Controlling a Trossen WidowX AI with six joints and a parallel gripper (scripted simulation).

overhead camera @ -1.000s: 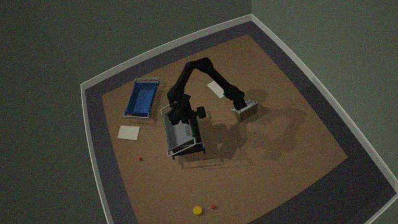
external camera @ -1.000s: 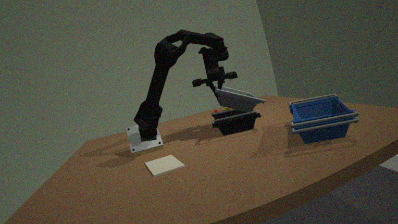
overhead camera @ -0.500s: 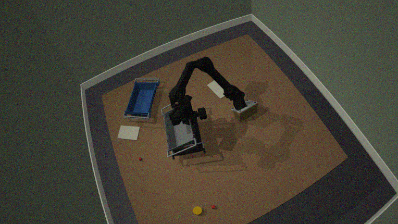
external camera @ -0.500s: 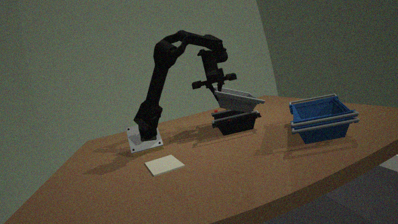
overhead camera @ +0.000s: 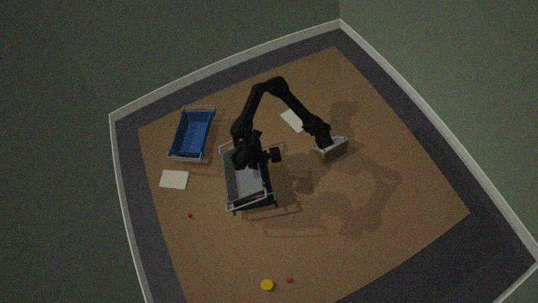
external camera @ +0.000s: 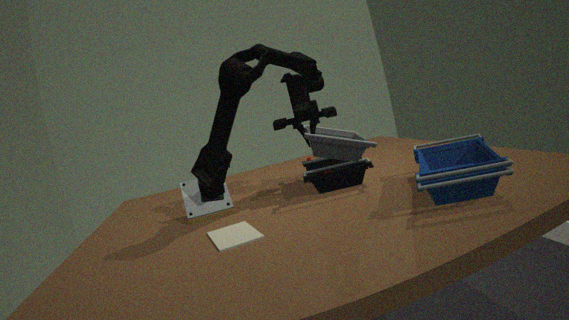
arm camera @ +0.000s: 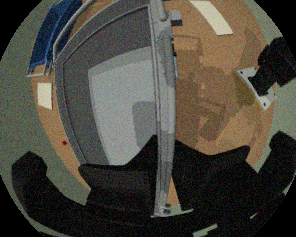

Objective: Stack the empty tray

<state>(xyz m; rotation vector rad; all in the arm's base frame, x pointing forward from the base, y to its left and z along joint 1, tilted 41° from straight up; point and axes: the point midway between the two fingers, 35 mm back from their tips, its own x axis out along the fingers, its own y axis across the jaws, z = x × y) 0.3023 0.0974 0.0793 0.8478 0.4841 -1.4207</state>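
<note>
Now: the grey tray 70 mm ahead of my gripper tip, 10 mm to the right of it and 10 mm above it. Round my gripper tip: yellow disc 460 mm to the left, 160 mm ahead, 110 mm below.
</note>
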